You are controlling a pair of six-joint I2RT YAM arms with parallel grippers.
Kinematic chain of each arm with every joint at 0, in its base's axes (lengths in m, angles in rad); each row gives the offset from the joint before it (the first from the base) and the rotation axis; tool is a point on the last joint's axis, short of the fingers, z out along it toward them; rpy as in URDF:
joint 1: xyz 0 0 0.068 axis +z
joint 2: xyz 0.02 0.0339 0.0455 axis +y
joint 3: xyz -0.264 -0.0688 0 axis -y
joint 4: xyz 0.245 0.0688 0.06 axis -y
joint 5: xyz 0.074 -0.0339 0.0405 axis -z
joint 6: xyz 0.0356 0 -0.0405 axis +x
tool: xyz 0 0 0 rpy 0 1.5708 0
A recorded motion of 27 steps. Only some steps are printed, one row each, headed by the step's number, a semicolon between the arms.
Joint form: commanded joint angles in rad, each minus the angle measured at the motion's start. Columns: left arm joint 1, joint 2, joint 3, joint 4, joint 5, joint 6; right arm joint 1, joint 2, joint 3, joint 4, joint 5, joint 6.
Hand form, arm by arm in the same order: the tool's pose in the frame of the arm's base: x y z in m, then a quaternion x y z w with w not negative. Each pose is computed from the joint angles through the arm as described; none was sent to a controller.
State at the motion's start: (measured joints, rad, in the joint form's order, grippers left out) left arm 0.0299 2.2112 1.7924 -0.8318 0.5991 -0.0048; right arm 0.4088 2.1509 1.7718 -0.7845 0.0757 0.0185
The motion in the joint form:
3: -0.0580 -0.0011 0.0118 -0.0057 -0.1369 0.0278; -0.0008 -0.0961 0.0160 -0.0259 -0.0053 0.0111
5: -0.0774 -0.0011 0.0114 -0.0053 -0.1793 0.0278; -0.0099 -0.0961 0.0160 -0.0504 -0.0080 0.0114
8: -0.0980 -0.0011 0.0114 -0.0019 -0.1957 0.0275; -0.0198 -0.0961 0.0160 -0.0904 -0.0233 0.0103
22: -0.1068 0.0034 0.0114 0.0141 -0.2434 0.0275; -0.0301 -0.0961 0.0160 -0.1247 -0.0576 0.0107
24: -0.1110 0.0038 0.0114 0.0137 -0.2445 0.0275; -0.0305 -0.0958 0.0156 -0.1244 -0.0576 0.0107
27: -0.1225 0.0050 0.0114 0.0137 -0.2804 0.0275; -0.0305 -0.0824 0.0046 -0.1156 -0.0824 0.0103
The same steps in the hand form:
3: 0.4597 -0.0288 0.1835 0.06185 0.95914 -0.22639 0.15806; 0.4112 0.1750 0.2440 -0.17383 0.95345 0.01966 0.24564
5: 0.4593 -0.0364 0.1828 0.06794 0.96318 -0.20751 0.15686; 0.4105 0.1704 0.2427 -0.17061 0.95703 0.01723 0.23386
8: 0.4589 -0.0453 0.1827 0.07681 0.96386 -0.20121 0.15678; 0.4083 0.1654 0.2408 -0.16948 0.96196 0.01908 0.21342
22: 0.4608 -0.0479 0.1807 0.07837 0.96714 -0.17881 0.16284; 0.4064 0.1610 0.2392 -0.16874 0.96593 0.03101 0.19375
24: 0.4605 -0.0498 0.1805 0.08025 0.96715 -0.17862 0.16211; 0.4065 0.1609 0.2390 -0.16855 0.96601 0.03093 0.19356
27: 0.4603 -0.0539 0.1795 0.08289 0.96991 -0.16213 0.16161; 0.4074 0.1622 0.2305 -0.17138 0.96706 0.04126 0.18362

